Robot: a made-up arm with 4 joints.
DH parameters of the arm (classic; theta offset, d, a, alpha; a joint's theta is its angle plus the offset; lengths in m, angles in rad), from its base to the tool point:
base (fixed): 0 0.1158 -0.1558 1.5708
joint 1: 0 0.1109 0.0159 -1.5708
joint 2: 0 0.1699 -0.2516 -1.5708
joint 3: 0 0.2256 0.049 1.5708
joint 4: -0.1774 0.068 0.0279 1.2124
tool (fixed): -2.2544 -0.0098 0 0
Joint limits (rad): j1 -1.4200..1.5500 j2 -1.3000..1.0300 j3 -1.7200..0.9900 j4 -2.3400..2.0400
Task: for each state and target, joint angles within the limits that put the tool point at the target. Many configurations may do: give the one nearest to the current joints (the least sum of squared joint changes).
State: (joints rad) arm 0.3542 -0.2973 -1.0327 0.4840
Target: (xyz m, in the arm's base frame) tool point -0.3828 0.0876 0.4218
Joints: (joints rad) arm -0.1508 0.1549 -0.8627 0.3840
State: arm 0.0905 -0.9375 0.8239 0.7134
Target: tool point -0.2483 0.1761 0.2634
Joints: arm 0.3180 -0.3682 0.7598 0.6775
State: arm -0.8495 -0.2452 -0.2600 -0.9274
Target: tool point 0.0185 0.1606 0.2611
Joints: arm -0.8772 -0.6198 0.0969 -0.6376
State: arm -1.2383 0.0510 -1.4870 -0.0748
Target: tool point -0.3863 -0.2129 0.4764
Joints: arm -0.3527 0.9100 -1.3712 -0.3646
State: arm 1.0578 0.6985 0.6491 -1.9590
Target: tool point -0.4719 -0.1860 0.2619
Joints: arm 0.2889 1.0280 0.1068 -2.1172
